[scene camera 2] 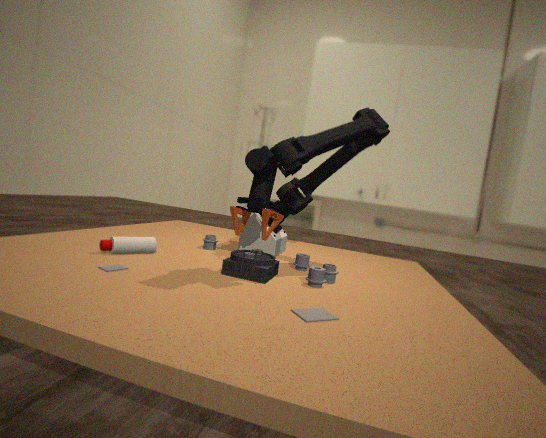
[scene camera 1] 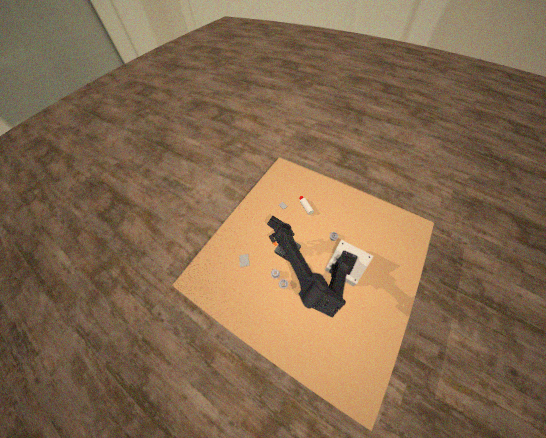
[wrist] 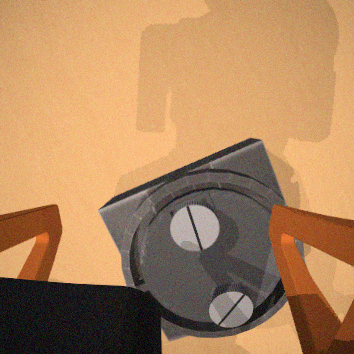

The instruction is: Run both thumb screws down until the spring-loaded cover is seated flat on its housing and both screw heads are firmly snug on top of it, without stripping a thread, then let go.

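Places are measured from the arm's base along level axes (x ahead, y left, z up), in centimetres.
Where they show: gripper, fingertip midpoint: (scene camera 2: 250, 237) (wrist: 164, 218); arm's base at its link origin: (scene camera 1: 346, 262).
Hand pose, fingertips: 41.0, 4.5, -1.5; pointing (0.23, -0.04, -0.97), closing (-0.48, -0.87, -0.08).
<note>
Each offset is from my fingertips to the centre of the thing, as dx, dy, dz.
The dark square housing {-5.7, +0.1, -8.3} (scene camera 2: 250, 272) (wrist: 245, 160) sits on the mat, with the round grey cover {-5.7, +0.1, -6.9} (wrist: 255, 220) inside its raised ring. Two slotted thumb screws stand on the cover: one screw {-2.5, -0.2, -6.4} (wrist: 195, 227) near its middle in the wrist view, the other screw {-8.9, +0.4, -6.3} (wrist: 231, 309) lower right near the ring, partly shaded. Knurling shows below both heads; whether the cover is flat or the heads touch it cannot be told. My gripper (scene camera 2: 251, 237) (wrist: 164, 218) is wide open and empty above the housing. In the first scene view the arm hides most of the housing.
A white cylinder with a red end {-1.6, -36.6, -8.6} (scene camera 1: 306, 205) (scene camera 2: 134, 245) lies on the mat. Grey flanged cylinders (scene camera 1: 334, 236) (scene camera 2: 316, 276) stand around. Two thin grey plates, one plate {+15.8, +19.8, -10.9} (scene camera 1: 244, 260) (scene camera 2: 315, 314) larger, lie flat. The arm's white base (scene camera 1: 363, 260) stands behind the housing.
</note>
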